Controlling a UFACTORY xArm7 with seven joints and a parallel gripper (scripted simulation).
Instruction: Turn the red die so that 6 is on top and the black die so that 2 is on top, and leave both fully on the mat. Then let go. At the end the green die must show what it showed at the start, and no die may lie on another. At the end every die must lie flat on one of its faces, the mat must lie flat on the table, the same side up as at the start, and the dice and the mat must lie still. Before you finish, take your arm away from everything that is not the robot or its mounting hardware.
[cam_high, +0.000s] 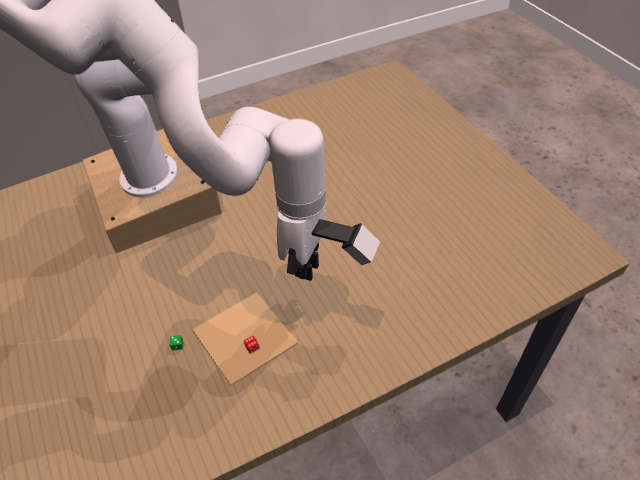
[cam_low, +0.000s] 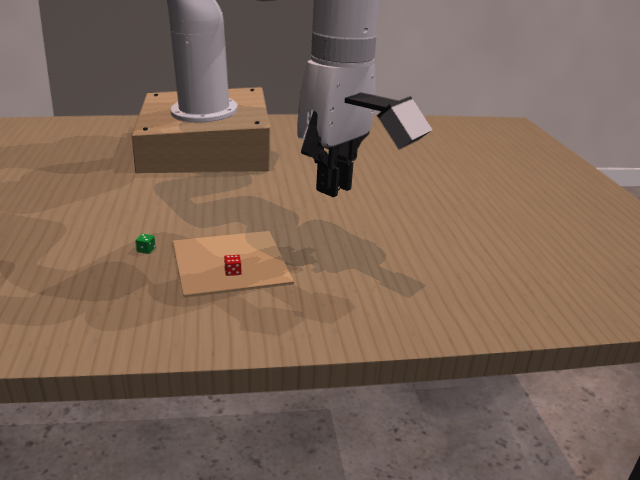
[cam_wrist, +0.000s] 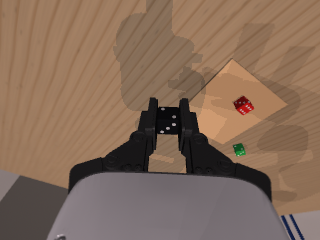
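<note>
My gripper is now 10 mm short of the tan mat, 140 mm to the left of it and 120 mm above it. Round my hand: red die (40 mm ahead, 130 mm to the right, 110 mm below); then green die (20 mm behind, 250 mm to the right, 110 mm below); then black die (10 mm below).
</note>
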